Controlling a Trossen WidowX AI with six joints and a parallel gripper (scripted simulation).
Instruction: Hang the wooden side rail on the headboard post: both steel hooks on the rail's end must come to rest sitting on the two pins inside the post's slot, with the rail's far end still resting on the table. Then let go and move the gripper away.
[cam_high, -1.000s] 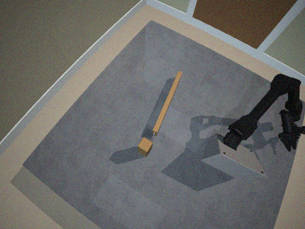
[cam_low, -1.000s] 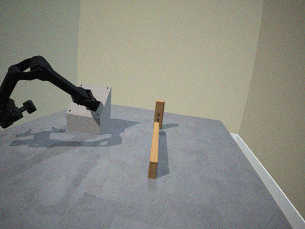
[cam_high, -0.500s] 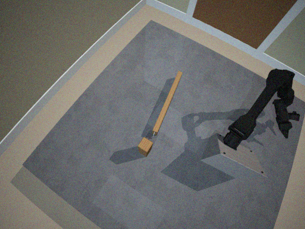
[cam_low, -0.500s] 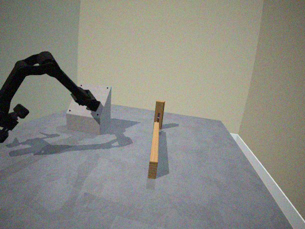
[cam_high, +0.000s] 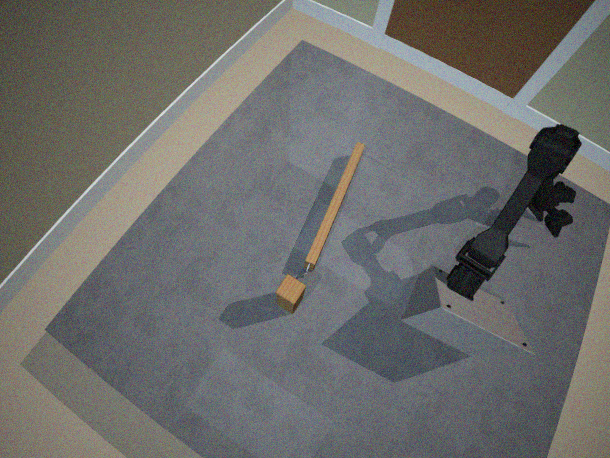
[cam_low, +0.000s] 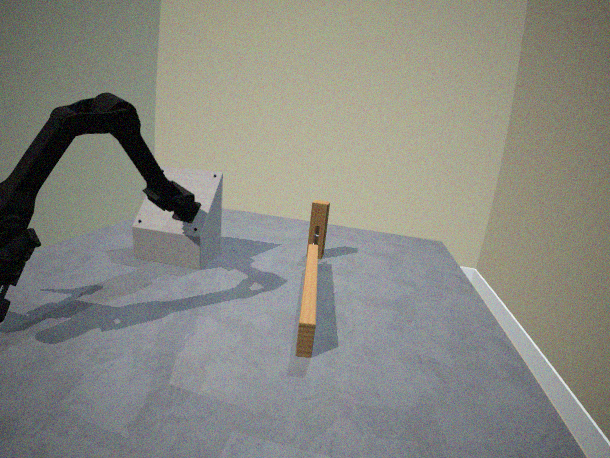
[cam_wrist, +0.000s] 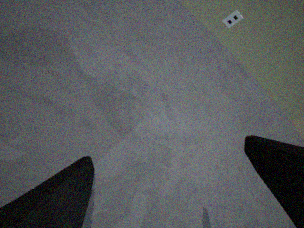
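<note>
The wooden headboard post is 60 cm to the left of my gripper tip, 57 cm ahead of it and 6 cm above it.
</note>
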